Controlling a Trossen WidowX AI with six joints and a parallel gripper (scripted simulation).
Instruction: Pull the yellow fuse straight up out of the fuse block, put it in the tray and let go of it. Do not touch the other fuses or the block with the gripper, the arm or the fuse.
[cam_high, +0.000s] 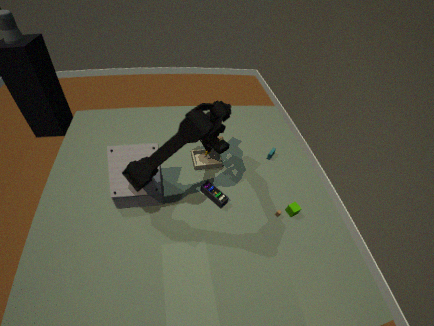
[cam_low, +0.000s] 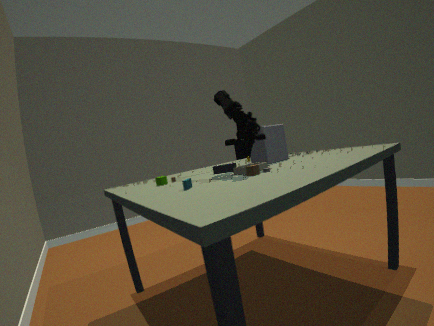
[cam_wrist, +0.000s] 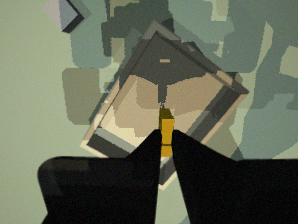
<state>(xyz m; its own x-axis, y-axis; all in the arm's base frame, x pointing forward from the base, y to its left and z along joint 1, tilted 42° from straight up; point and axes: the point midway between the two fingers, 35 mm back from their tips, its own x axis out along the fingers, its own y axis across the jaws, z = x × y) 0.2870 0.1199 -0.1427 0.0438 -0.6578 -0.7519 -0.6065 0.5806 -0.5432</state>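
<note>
Right now the yellow fuse is 10 mm below my gripper tip. The rest, counted from my gripper tip: small grey piece 120 mm to the left, 60 mm below, 20 mm ahead; then brown cube 110 mm to the left, 80 mm ahead, 50 mm below; then tray 60 mm below.
</note>
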